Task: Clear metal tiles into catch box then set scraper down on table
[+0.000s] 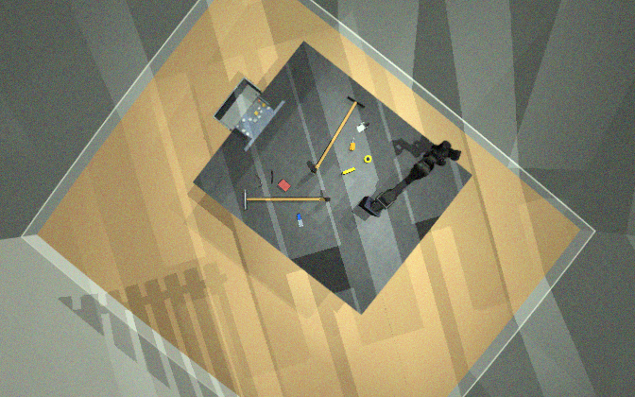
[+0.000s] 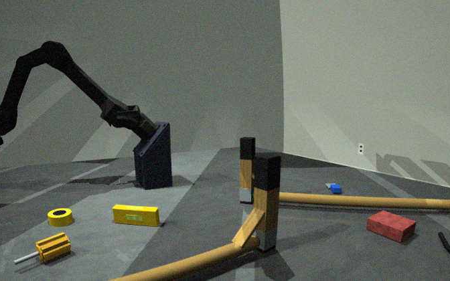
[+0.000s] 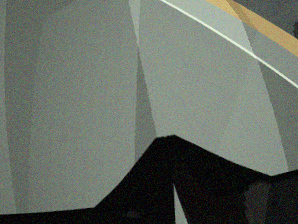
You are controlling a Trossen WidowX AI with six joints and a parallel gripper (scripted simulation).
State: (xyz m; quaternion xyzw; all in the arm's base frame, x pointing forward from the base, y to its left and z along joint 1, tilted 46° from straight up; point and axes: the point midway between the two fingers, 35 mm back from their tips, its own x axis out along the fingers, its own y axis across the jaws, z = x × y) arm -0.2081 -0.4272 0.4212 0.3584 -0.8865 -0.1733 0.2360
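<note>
Now: the scraper 71 cm ahead of my gripper tip, 36 cm to the left of it and 4 cm below it. From my gripper tip the other things lie so: yellow-handled screwdriver (58 cm ahead, 33 cm to the left, 8 cm below); then yellow tape ring (43 cm ahead, 35 cm to the left, 9 cm below); then yellow level (50 cm ahead, 49 cm to the left, 7 cm below).
</note>
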